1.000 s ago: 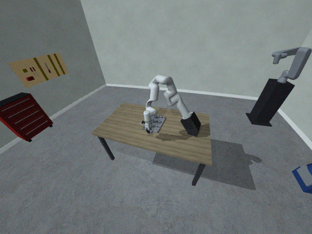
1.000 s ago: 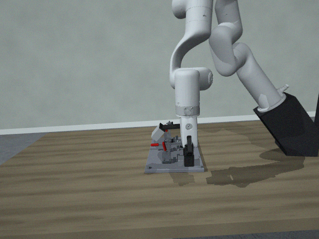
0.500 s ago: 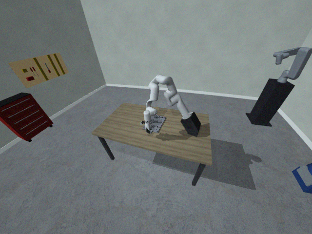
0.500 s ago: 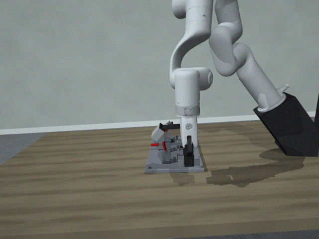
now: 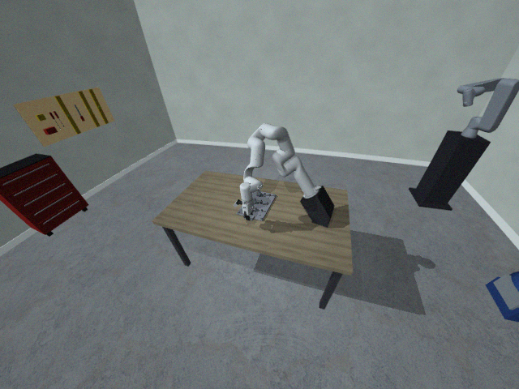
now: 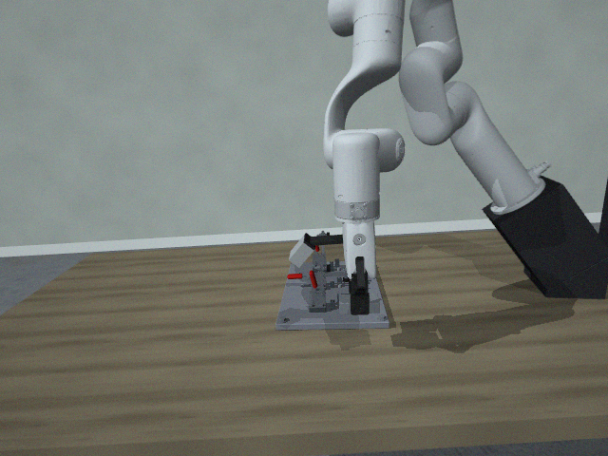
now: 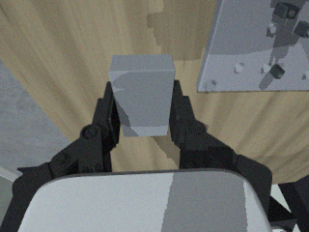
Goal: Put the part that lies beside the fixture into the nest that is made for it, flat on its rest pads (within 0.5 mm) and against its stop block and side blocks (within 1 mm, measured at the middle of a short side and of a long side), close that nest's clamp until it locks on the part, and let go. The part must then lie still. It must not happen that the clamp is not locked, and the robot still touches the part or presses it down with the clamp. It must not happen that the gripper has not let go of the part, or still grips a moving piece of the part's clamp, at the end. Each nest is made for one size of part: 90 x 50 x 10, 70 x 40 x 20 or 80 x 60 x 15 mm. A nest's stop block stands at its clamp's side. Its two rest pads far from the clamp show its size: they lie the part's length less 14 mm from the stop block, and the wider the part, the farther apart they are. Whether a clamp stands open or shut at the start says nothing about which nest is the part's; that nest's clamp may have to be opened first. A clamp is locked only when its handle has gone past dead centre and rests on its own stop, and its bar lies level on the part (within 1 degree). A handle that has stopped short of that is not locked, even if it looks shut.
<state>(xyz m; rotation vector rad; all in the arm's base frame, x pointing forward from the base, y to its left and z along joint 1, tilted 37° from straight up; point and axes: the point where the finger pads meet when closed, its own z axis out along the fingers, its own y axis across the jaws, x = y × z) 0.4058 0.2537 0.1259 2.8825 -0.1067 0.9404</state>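
The grey fixture plate lies 20 mm ahead of my hand, 260 mm to the right of it and 100 mm below it. Also, from my hand: flat grey block: 10 mm below.
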